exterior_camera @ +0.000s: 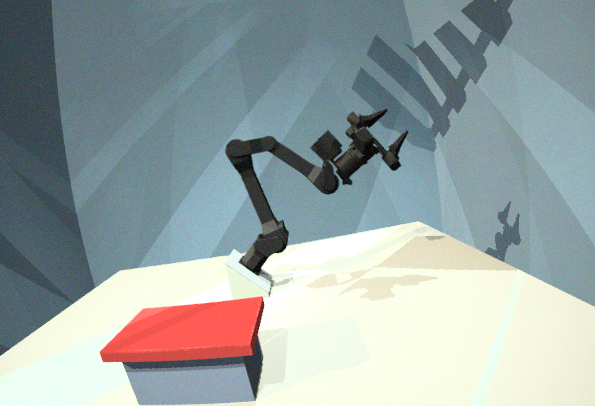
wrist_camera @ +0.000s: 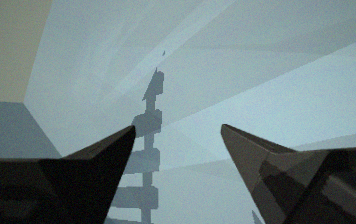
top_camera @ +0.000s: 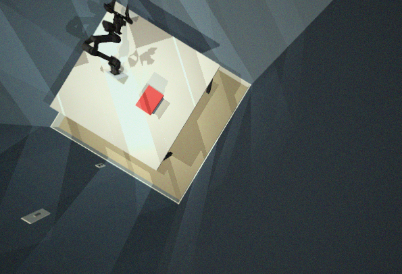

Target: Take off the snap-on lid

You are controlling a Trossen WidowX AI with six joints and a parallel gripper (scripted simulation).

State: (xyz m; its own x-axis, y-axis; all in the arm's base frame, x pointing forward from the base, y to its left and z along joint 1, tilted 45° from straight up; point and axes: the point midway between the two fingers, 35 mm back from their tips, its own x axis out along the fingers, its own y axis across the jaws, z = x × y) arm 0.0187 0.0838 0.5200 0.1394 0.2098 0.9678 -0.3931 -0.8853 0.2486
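Now: gripper tip 44 cm short of the red lid, 48 cm to the left of it and 29 cm above it. Round my gripper tip: grey-blue storage box: 44 cm ahead, 48 cm to the right, 34 cm below.
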